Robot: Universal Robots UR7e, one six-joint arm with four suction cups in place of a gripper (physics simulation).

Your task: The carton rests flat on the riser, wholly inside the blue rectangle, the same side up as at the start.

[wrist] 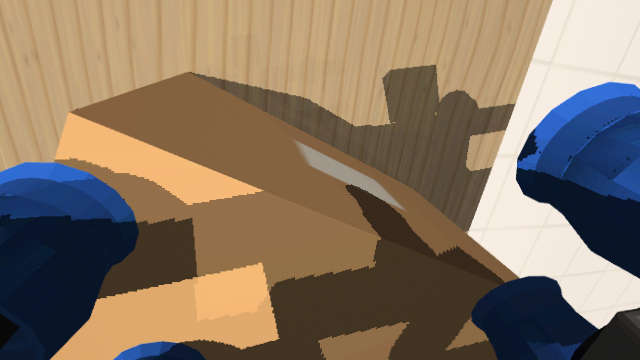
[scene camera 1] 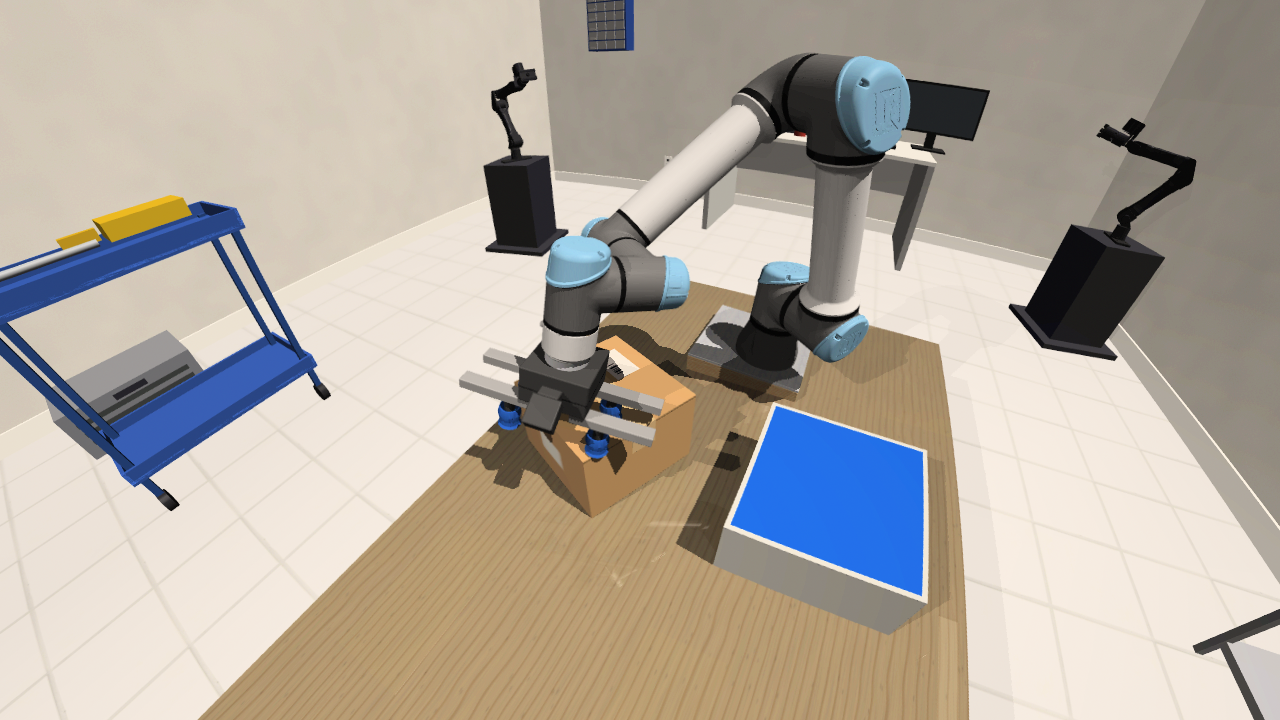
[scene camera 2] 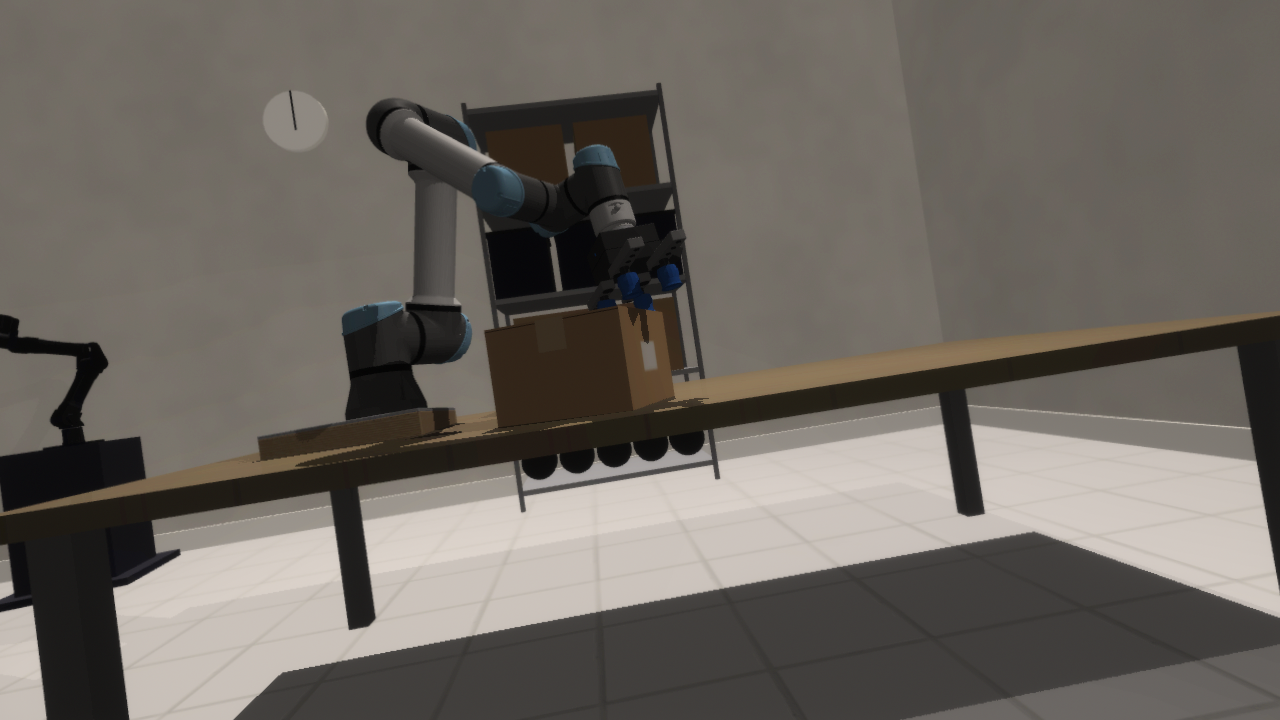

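The brown carton [scene camera 1: 666,425] [scene camera 2: 573,372] [wrist: 250,147] stands flat on the wooden table [scene camera 1: 500,609] [scene camera 2: 895,367], left of the riser. A white label shows on its side. My gripper [scene camera 1: 552,427] [scene camera 2: 646,285] sits down on the carton's top near its outer edge, with suction on. In the wrist view the blue cups [wrist: 58,232] [wrist: 528,313] rest on the top, and one cup [wrist: 586,147] hangs past the edge over the floor. The white riser [scene camera 1: 805,573] carries the blue rectangle [scene camera 1: 832,496], which has nothing on it.
The arm's base [scene camera 1: 769,345] stands at the table's far end behind the riser. A blue cart [scene camera 1: 215,219] stands on the floor to the left. Black pedestals with camera arms [scene camera 1: 519,202] [scene camera 1: 1087,286] stand around. A shelf rack [scene camera 2: 662,135] is behind the table.
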